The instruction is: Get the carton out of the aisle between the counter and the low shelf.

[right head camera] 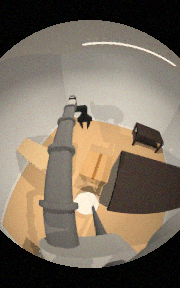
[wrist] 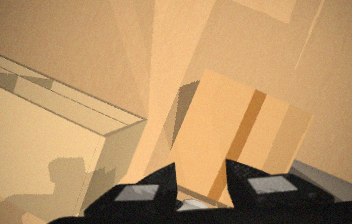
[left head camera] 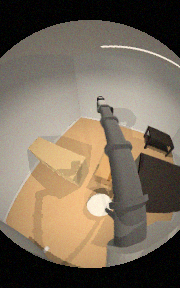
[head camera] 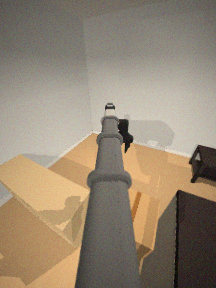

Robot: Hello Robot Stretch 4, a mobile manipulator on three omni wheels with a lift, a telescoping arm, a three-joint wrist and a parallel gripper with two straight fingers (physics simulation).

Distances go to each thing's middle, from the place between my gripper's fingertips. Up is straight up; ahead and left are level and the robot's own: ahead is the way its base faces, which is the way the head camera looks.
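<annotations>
I find the carton (head camera: 145,209) 130 mm behind my hand and 150 mm to the right of it, and it is also 840 mm below my hand.
</annotations>
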